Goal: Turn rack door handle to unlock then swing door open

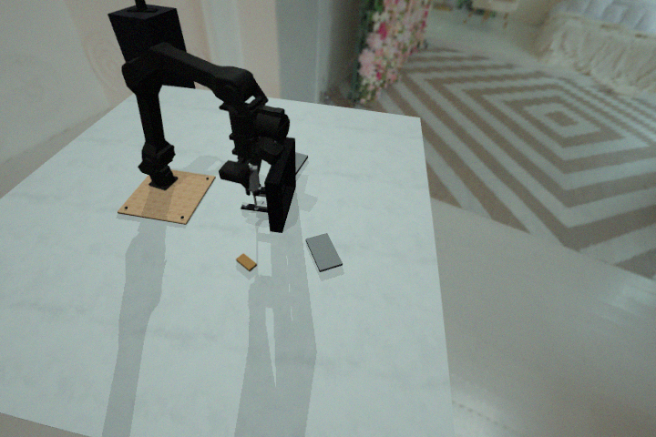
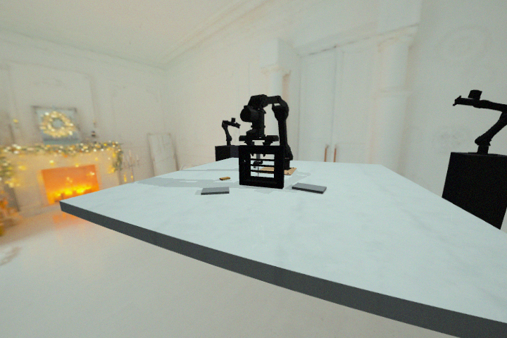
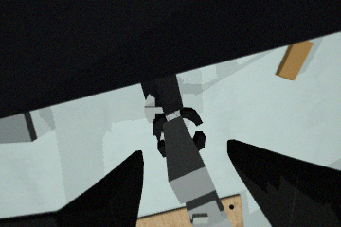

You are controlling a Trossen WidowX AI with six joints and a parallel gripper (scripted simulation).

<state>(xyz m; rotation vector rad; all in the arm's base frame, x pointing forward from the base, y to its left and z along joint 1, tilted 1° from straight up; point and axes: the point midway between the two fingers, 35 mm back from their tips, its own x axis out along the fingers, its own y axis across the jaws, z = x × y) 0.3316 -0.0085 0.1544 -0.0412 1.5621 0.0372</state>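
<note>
My gripper tip is 1 cm to the right of the grey upright handle and 2 cm above it. The rest, counted from my gripper tip: grey slab: 23 cm ahead, 7 cm to the right, 12 cm below; small brown block: 6 cm ahead, 17 cm to the right, 12 cm below.
</note>
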